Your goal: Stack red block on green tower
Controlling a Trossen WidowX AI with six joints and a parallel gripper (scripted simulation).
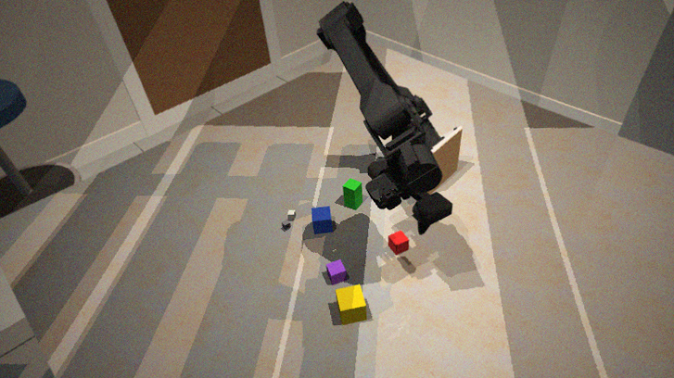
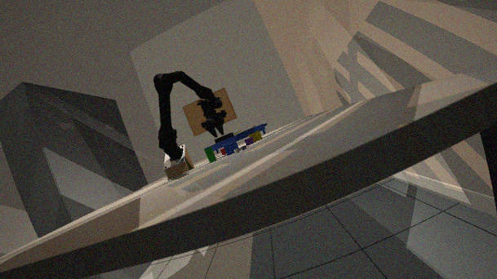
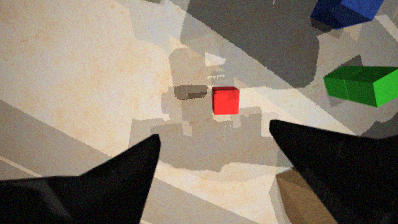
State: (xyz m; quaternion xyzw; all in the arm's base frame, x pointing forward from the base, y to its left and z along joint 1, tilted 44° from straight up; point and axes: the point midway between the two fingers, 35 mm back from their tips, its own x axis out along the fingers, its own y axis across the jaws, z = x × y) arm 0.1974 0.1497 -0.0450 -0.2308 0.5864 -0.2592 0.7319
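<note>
My gripper tip is now 90 mm above the red block and 20 mm to the left of it. Round my gripper tip: purple block (150 mm ahead, 90 mm below, 50 mm to the right); then yellow block (180 mm ahead, 80 mm below, 40 mm to the left); then blue block (180 mm to the right, 90 mm ahead, 80 mm below).
</note>
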